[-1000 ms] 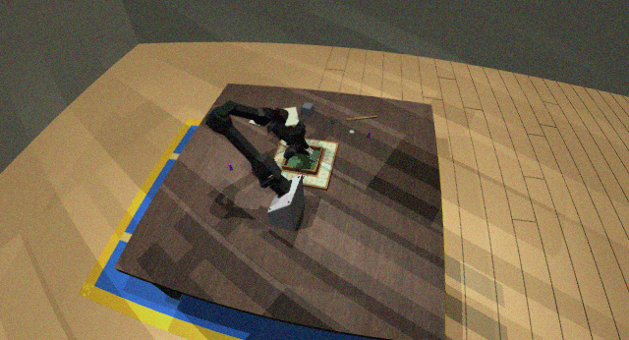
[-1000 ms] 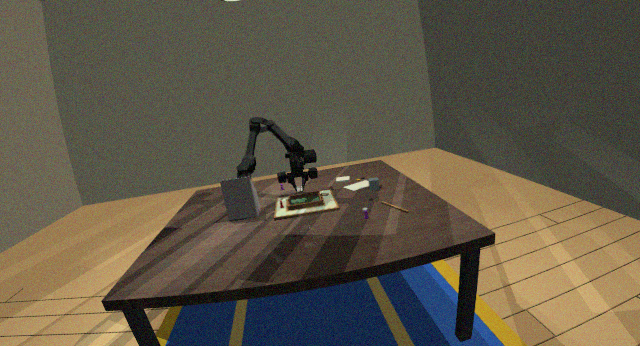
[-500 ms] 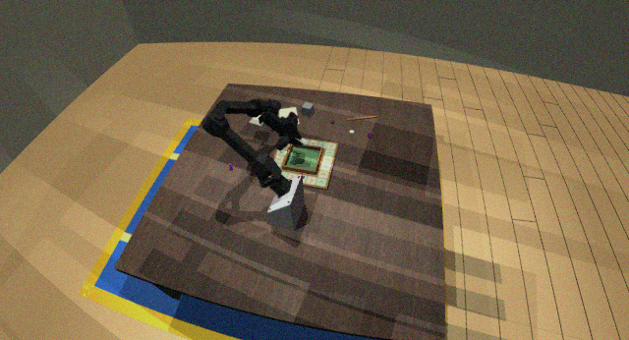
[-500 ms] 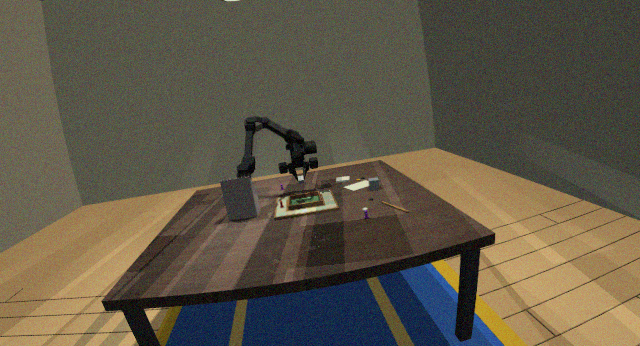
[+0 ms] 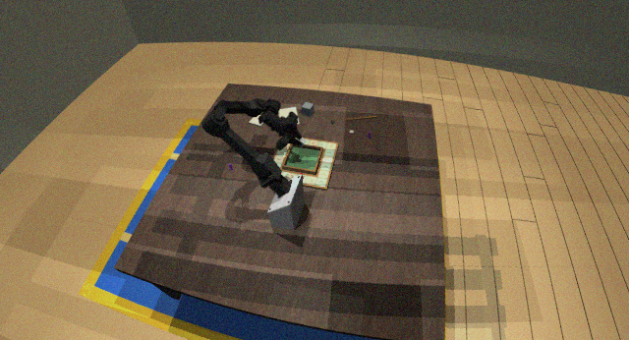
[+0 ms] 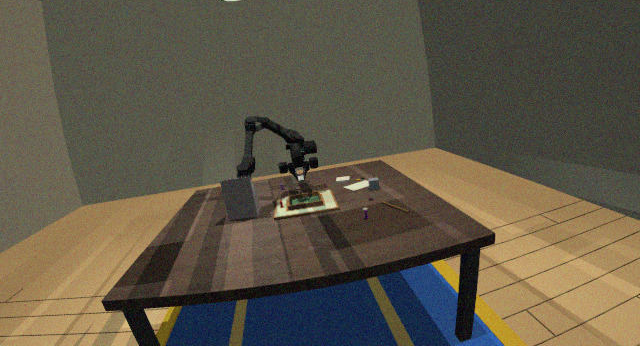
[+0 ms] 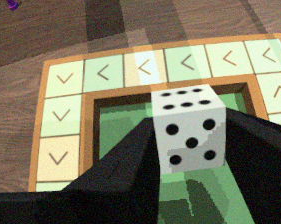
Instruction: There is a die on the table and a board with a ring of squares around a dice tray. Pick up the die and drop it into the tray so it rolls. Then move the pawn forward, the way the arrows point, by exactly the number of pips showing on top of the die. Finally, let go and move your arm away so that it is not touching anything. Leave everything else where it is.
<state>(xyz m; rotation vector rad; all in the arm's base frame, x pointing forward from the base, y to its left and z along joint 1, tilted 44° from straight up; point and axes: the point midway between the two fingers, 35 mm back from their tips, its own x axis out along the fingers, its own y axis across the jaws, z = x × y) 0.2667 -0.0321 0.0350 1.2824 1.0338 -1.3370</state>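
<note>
The grey die lies 10 mm below my gripper tip. The rest, counted from my gripper tip: grey cube: 360 mm ahead, 30 mm to the left, 100 mm below; green dice tray: 120 mm below; red pawn: 110 mm behind, 10 mm to the right, 100 mm below.
</note>
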